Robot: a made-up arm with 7 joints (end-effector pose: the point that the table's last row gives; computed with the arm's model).
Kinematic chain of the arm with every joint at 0, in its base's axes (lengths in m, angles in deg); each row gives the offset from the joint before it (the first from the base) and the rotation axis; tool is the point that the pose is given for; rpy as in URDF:
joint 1: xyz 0 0 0.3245 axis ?
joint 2: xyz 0 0 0 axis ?
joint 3: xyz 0 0 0.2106 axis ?
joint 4: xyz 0.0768 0 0 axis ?
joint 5: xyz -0.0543 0 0.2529 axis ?
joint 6: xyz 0 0 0 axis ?
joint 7: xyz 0.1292 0 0 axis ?
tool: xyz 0 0 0 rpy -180 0 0
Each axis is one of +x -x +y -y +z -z.
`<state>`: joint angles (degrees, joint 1 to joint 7).
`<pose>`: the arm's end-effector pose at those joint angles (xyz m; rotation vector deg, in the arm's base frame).
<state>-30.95 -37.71 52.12 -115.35 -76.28 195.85 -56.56</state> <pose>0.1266 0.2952 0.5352 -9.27 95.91 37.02</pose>
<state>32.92 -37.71 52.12 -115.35 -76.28 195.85 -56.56</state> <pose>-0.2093 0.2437 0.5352 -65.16 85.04 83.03</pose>
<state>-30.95 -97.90 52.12 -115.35 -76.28 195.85 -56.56</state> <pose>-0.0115 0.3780 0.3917 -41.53 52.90 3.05</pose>
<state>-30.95 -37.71 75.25 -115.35 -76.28 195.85 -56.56</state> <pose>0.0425 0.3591 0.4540 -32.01 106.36 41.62</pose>
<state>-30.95 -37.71 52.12 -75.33 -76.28 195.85 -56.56</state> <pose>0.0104 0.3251 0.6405 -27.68 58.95 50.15</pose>
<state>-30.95 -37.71 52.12 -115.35 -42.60 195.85 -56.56</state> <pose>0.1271 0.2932 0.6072 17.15 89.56 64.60</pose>
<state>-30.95 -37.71 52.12 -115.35 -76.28 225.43 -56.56</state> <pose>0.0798 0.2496 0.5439 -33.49 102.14 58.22</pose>
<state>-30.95 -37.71 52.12 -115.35 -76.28 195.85 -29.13</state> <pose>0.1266 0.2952 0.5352 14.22 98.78 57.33</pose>
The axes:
joint 1: +z
joint 2: +y
joint 3: +z
joint 4: -y
joint 5: +z
joint 6: -y
joint 7: -z

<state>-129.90 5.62 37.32 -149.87 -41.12 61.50 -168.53</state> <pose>-0.0454 -0.2569 0.1994 -55.55 -63.85 -25.40</pose>
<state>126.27 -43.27 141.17 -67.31 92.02 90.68 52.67</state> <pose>0.0947 -0.5639 0.4042 -28.48 110.42 -12.70</pose>
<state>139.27 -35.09 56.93 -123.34 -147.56 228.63 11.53</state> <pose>-0.1192 -0.1485 0.4544 166.72 -11.95 -44.60</pose>
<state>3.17 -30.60 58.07 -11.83 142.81 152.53 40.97</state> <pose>-0.1339 0.1064 0.8401 -26.32 -45.64 62.33</pose>
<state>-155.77 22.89 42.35 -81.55 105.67 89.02 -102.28</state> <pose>-0.2659 -0.4513 0.4924 76.18 -16.55 132.51</pose>
